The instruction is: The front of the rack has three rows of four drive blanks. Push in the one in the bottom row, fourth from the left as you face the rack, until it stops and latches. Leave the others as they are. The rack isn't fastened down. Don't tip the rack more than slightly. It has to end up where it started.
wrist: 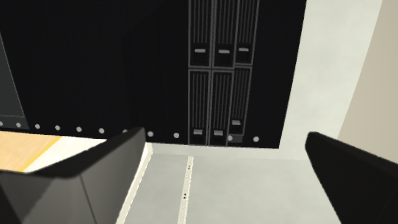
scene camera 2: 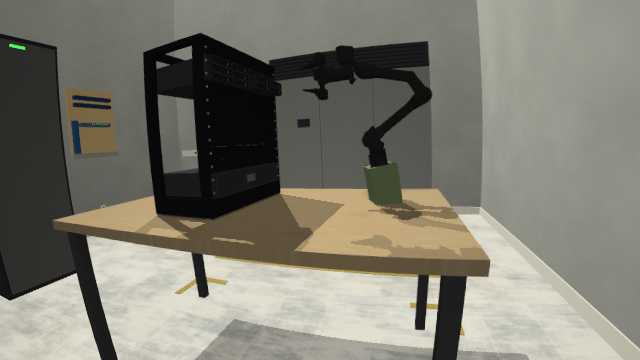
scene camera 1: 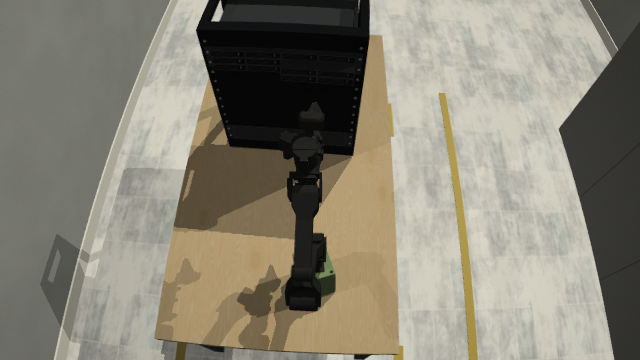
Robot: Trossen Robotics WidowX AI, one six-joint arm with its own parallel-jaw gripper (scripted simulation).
Labels:
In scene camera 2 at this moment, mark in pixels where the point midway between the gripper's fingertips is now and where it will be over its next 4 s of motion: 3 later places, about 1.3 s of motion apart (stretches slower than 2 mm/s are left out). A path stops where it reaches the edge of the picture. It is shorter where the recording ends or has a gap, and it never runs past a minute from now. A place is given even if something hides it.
My gripper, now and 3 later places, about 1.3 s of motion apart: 301, 79; 290, 85; 278, 91; 276, 91

